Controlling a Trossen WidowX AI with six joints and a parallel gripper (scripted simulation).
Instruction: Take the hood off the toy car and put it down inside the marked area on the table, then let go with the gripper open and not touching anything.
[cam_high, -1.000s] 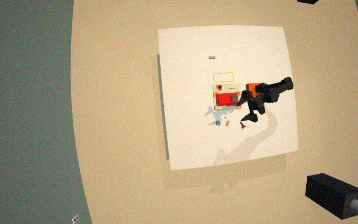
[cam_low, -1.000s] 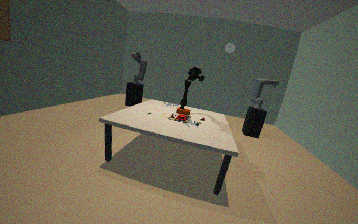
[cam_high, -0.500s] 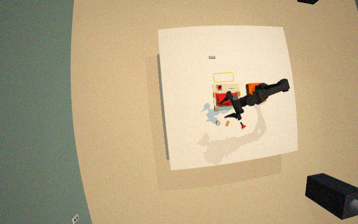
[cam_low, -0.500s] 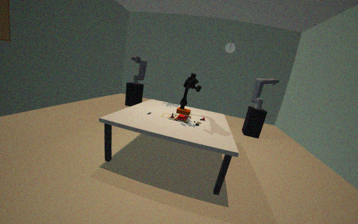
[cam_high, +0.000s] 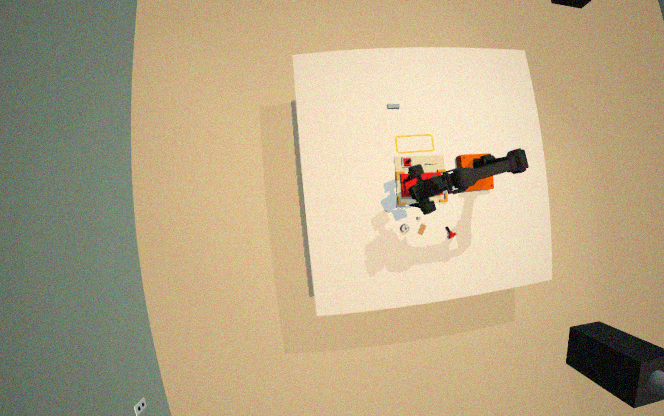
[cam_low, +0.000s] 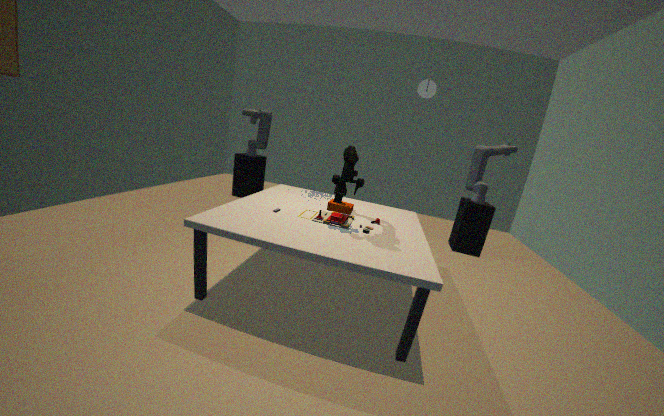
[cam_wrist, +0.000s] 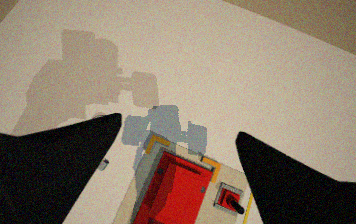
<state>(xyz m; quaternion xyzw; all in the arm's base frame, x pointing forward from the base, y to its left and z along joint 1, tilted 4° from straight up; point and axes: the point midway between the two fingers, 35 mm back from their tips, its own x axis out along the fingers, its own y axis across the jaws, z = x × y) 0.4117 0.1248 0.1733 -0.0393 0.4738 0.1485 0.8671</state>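
Now: the red hood 9 cm behind my gripper tip, 5 cm to the right of it and 17 cm below it. The rest, counted from my gripper tip: tan hood piece 13 cm behind, 16 cm to the left, 21 cm below.
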